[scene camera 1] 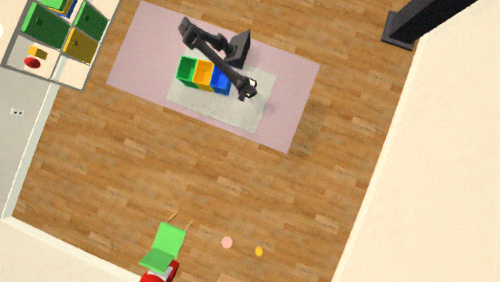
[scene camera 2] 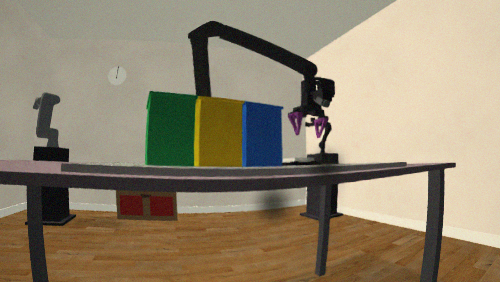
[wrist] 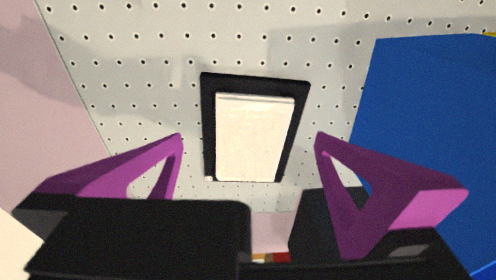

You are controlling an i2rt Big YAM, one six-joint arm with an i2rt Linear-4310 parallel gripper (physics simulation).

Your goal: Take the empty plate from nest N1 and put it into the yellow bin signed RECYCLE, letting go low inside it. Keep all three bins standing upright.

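Seen in the pictures: gripper, between the fingertips: (scene camera 2: 308, 136) (wrist: 248, 139); arm's base, origin of its link: (scene camera 1: 231, 51).
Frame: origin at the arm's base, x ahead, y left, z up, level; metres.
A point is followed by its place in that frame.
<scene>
The pale, flat rectangular plate (wrist: 254, 140) {x 0.234, y 0.206, z -0.046 m} lies in the black nest (wrist: 207, 120) {x 0.258, y 0.261, z -0.058 m} on the perforated board; in scene camera 2 its edge (scene camera 2: 295, 160) {x 0.282, y 0.166, z -0.053 m} shows low, right of the blue bin. My gripper (wrist: 248, 139) {x 0.293, y 0.217, z 0.030 m} (scene camera 2: 308, 135) {x 0.293, y 0.217, z 0.030 m} is open and empty, above the plate, with its purple fingers spread wider than the plate in the wrist view. The yellow bin (scene camera 1: 203, 72) {x 0.225, y -0.185, z -0.033 m} (scene camera 2: 219, 132) {x 0.358, y -0.122, z 0.018 m} stands upright between the green bin (scene camera 1: 187, 69) {x 0.247, y -0.317, z -0.017 m} (scene camera 2: 171, 129) {x 0.368, y -0.250, z 0.019 m} and the blue bin (scene camera 1: 220, 81) {x 0.244, y -0.033, z -0.068 m} (scene camera 2: 262, 134) {x 0.348, y 0.007, z 0.020 m}, both upright. The RECYCLE sign and the nest's label are not readable.
The blue bin (wrist: 425, 125) {x 0.292, y 0.071, z 0.022 m} stands close to the right of the nest in the wrist view. The arm passes over the blue bin's corner in scene camera 1. The bins stand on the grey board (scene camera 1: 235, 112) {x 0.462, y 0.177, z -0.069 m} on the pink table top (scene camera 1: 135, 45) {x 0.153, y -0.889, z -0.083 m}. The arm's dark base (scene camera 1: 241, 47) {x -0.013, y 0.086, z 0.082 m} stands behind.
</scene>
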